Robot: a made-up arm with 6 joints.
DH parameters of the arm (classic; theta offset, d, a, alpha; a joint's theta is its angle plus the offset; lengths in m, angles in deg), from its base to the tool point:
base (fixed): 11.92 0 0.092 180
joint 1: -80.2 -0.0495 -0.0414 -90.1
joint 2: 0 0.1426 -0.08 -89.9
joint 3: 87.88 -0.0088 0.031 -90
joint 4: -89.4 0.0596 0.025 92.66
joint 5: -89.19 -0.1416 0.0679 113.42
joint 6: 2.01 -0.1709 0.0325 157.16
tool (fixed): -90.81 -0.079 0 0
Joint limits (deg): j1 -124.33..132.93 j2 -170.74..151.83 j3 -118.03..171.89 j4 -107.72..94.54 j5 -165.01..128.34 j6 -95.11..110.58
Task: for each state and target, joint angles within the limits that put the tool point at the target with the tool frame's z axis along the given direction. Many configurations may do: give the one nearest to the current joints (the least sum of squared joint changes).
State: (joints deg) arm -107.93 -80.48 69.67 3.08 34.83 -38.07
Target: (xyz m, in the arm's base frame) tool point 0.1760 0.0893 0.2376 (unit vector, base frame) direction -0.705 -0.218 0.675
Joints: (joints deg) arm -107.25 -48.29 70.23 2.68 -9.65 -30.64
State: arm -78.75 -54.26 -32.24 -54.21 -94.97 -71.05
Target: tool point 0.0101 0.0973 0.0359 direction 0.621 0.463 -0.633
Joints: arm -74.26 -101.91 -26.56 -97.13 -102.15 -92.91
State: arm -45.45 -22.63 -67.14 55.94 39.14 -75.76
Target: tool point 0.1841 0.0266 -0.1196 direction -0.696 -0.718 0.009
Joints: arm -62.07 -48.69 -81.30 94.54 50.81 -68.58
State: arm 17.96 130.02 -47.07 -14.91 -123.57 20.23
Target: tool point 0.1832 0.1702 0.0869 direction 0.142 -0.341 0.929
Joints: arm 10.50 151.33 1.97 17.30 -136.52 -7.49
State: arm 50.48 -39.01 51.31 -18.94 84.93 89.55
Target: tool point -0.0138 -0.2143 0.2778 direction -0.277 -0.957 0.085
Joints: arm 94.79 -78.09 65.47 16.88 127.13 59.92
